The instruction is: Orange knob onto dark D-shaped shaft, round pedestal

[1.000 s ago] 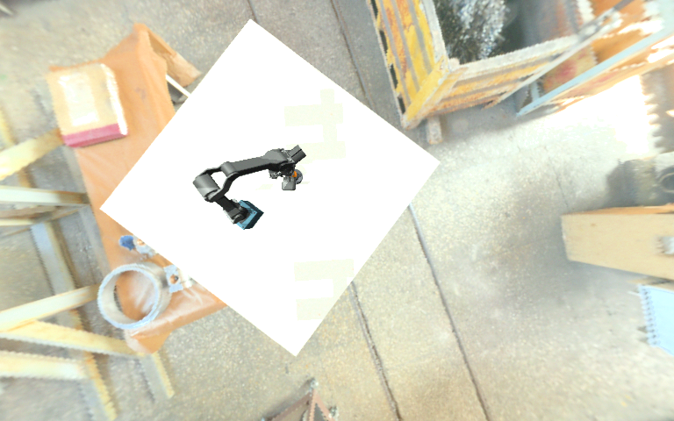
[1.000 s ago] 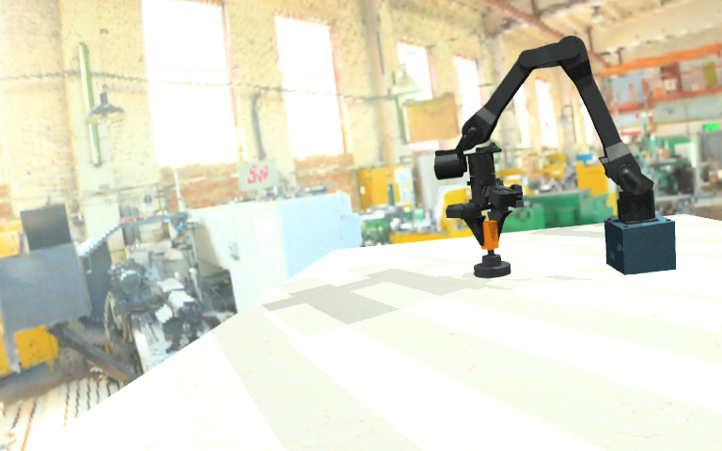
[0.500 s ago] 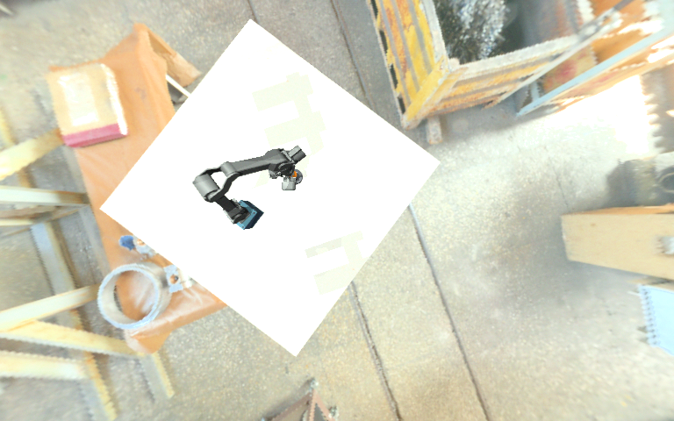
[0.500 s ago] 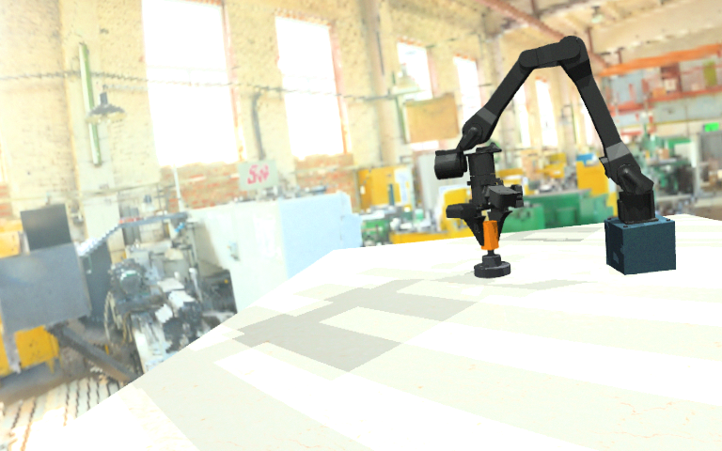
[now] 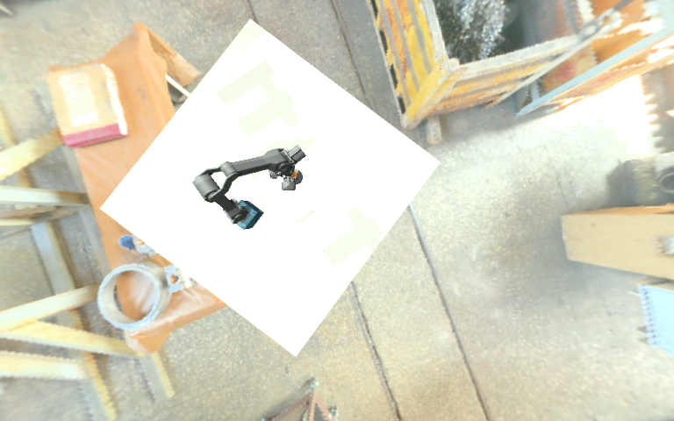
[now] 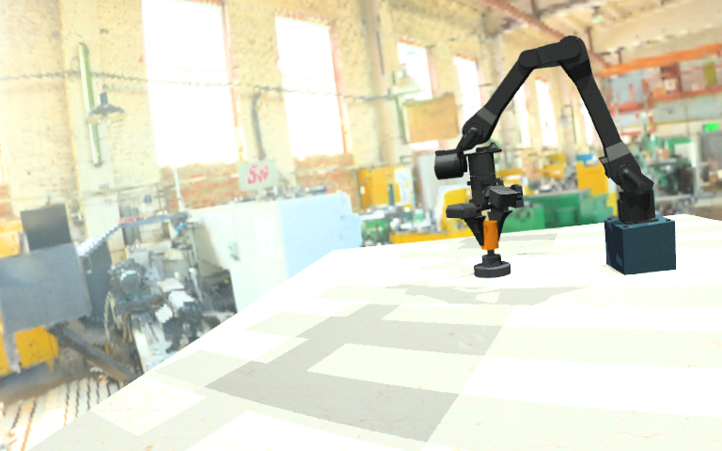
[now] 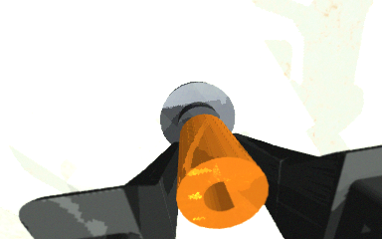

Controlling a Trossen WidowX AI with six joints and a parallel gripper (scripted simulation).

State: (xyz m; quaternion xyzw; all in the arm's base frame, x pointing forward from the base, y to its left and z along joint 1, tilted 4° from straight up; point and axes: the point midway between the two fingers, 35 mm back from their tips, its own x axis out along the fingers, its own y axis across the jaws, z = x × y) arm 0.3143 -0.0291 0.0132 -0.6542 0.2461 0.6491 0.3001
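The orange knob lies 20 mm above my gripper tip. The rest, counted from my gripper tip: round pedestal (40 mm below).
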